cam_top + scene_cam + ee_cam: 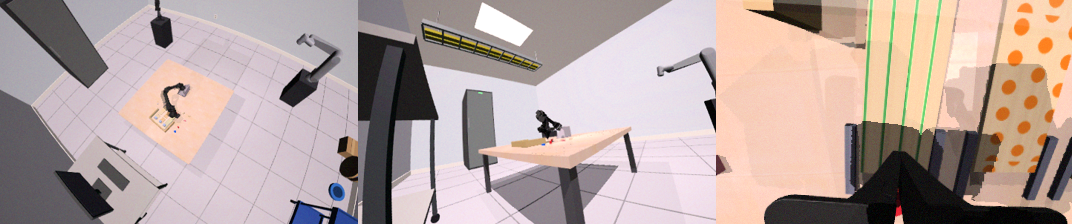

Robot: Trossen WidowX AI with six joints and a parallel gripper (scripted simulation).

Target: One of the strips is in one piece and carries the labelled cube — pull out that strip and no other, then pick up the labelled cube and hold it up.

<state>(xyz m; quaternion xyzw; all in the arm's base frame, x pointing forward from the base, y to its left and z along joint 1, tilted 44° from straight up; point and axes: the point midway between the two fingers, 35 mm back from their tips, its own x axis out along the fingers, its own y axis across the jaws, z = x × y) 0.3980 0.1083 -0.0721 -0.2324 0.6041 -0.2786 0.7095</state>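
Right now the tan block is 11 cm behind my gripper tip, 8 cm to the left of it and 3 cm below it. The rest, counted from my gripper tip: pink block: 16 cm to the left, 2 cm below, 2 cm behind.
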